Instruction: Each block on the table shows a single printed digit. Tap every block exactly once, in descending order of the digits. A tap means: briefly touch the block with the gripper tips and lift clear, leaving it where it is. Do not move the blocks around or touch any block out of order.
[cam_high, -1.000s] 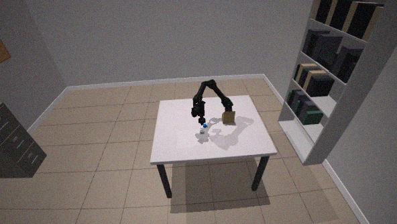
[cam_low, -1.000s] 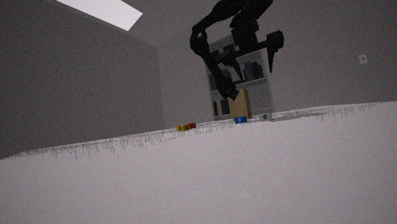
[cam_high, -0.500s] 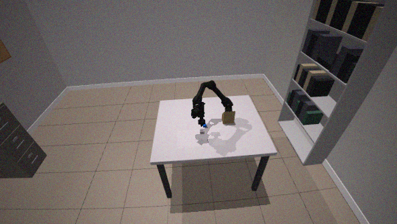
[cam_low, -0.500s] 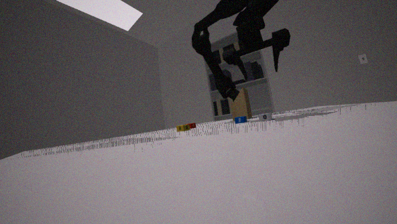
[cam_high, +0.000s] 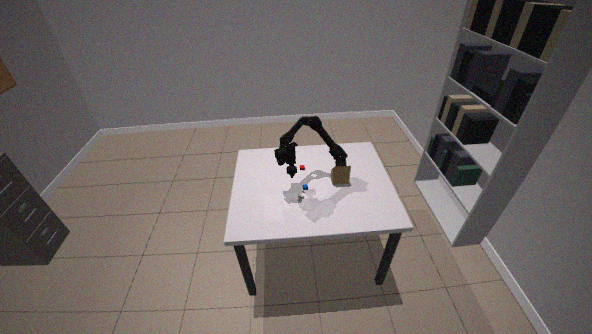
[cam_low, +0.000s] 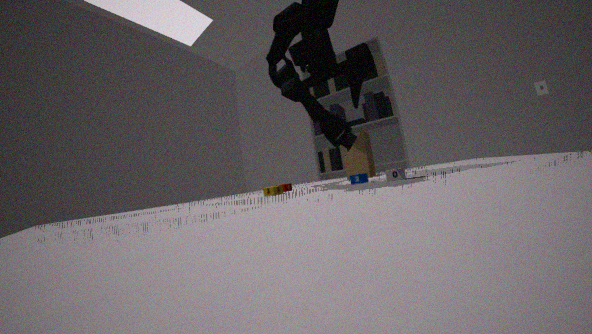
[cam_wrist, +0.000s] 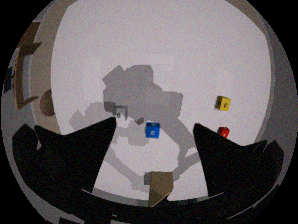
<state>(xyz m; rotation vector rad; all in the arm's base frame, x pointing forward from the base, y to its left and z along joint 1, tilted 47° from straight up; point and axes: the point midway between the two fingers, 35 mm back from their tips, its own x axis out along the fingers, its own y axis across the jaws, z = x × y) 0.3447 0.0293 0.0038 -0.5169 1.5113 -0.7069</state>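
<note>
Now: gripper tip 200 mm to the left of the red block, 130 mm above it and 110 mm past it. Round my gripper tip: yellow block 170 mm to the right, 130 mm below, 10 mm behind; blue block 130 mm below, 90 mm behind, 10 mm to the left; grey-white block 130 mm below, 90 mm to the left, 40 mm behind.
</note>
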